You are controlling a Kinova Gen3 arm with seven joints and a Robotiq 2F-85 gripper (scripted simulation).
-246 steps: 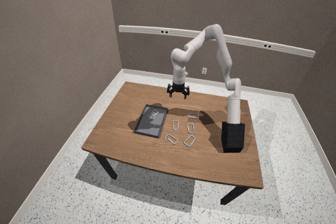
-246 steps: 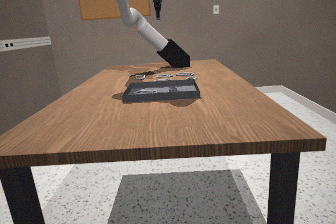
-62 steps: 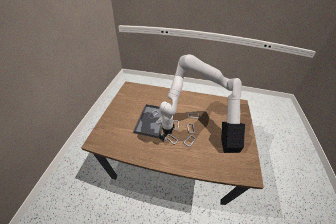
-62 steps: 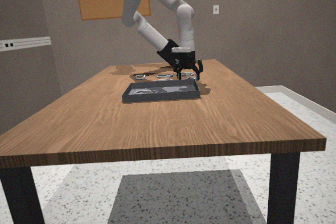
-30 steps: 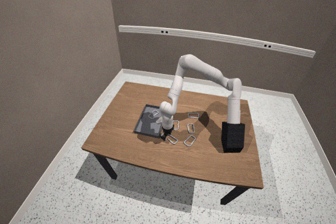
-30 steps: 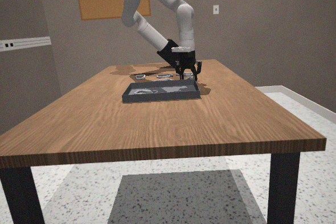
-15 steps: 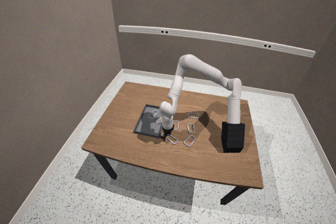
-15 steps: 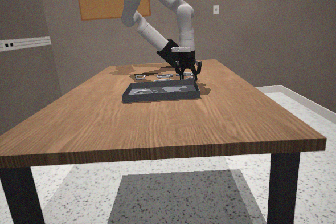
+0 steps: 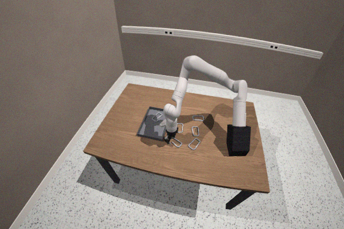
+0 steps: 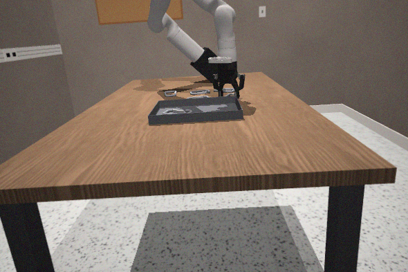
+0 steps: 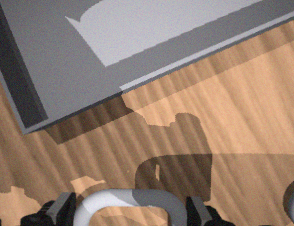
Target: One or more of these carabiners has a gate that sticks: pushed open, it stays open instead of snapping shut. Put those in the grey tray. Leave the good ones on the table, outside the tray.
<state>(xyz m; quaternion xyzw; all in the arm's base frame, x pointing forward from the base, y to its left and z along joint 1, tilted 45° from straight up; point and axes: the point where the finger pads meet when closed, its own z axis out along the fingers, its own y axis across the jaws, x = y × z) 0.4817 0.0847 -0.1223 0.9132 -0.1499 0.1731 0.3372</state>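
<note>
Right now the grey tray is 16 cm ahead of my hand, 12 cm to the right of it and 1 cm below it. From my hand the other things lie so: carabiner gate (20 cm behind, 2 cm to the right, 1 cm below).
</note>
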